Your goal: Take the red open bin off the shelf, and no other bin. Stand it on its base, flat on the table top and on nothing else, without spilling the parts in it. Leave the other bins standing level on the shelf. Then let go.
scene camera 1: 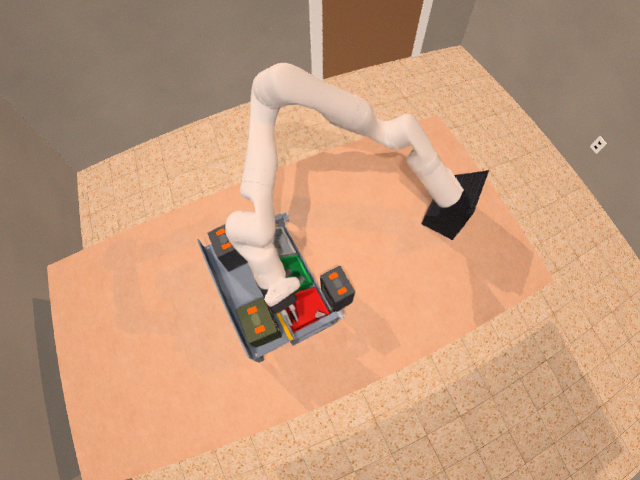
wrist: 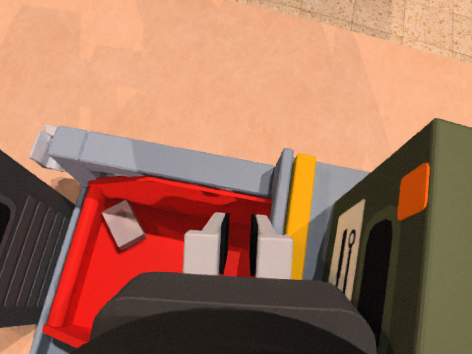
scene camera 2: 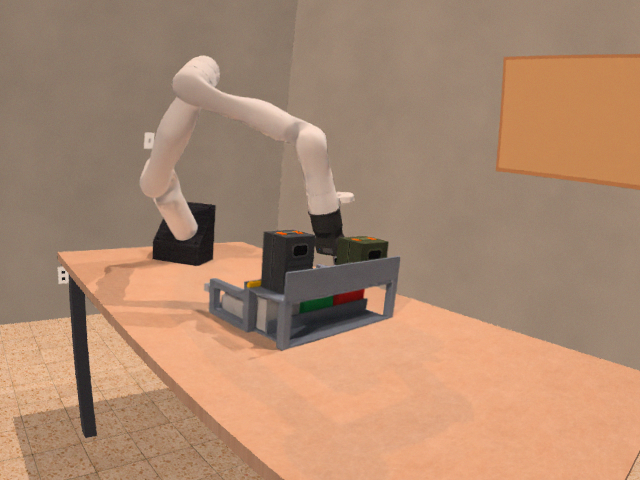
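Pixels of known places: gripper, between the fingertips: (scene camera 1: 292,320) (wrist: 239,234); arm's base, origin of its link: (scene camera 1: 449,197) (scene camera 2: 185,229).
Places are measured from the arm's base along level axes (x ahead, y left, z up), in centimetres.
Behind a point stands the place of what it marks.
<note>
The red open bin (scene camera 1: 310,308) @(x 56.5, y -3.6, z -10.2 cm) (scene camera 2: 348,296) @(x 69.0, y -6.8, z -6.4 cm) (wrist: 100,270) @(x 54.0, y -3.0, z -10.2 cm) sits at one end of the blue-grey shelf (scene camera 2: 341,279) @(x 74.7, y -21.9, z 1.8 cm) (wrist: 175,155) @(x 60.1, y 3.0, z -2.6 cm). A small grey block (wrist: 123,225) @(x 55.9, y 0.1, z -8.7 cm) lies in it near a corner. The green bin (scene camera 1: 297,271) @(x 52.0, y -15.5, z -10.3 cm) (scene camera 2: 316,304) @(x 66.6, y -18.0, z -6.6 cm) stands beside it, with a pale grey bin (scene camera 2: 262,314) @(x 62.2, y -32.8, z -6.8 cm) farther along. My gripper (scene camera 1: 292,312) @(x 63.7, y -2.1, z -1.0 cm) (wrist: 239,234) @(x 63.7, y -2.1, z -1.0 cm) is partly open, with a narrow gap and nothing held between the fingers. In the wrist view its fingers are over the red bin, near the side by the yellow strip. Their exact height is unclear, and my gripper body hides part of the bin.
An olive case (scene camera 1: 258,320) @(x 70.9, y -5.7, z 8.7 cm) (scene camera 2: 361,250) @(x 73.7, y -11.8, z 6.9 cm) (wrist: 445,225) @(x 68.4, y -3.7, z 8.6 cm) stands on the shelf close to my gripper, behind a yellow strip (scene camera 1: 283,326) @(x 66.7, y -2.3, z 0.1 cm) (wrist: 302,200) @(x 66.8, y -0.6, z 0.1 cm). A dark case (scene camera 1: 224,250) @(x 66.8, y -26.0, z 11.1 cm) (scene camera 2: 286,258) @(x 67.9, y -33.3, z 6.7 cm) stands at the shelf's other end. Another dark case (scene camera 1: 337,288) @(x 48.7, y -0.6, z 2.0 cm) (wrist: 30,250) @(x 50.9, y -2.1, z -5.5 cm) stands in front of the bins.
</note>
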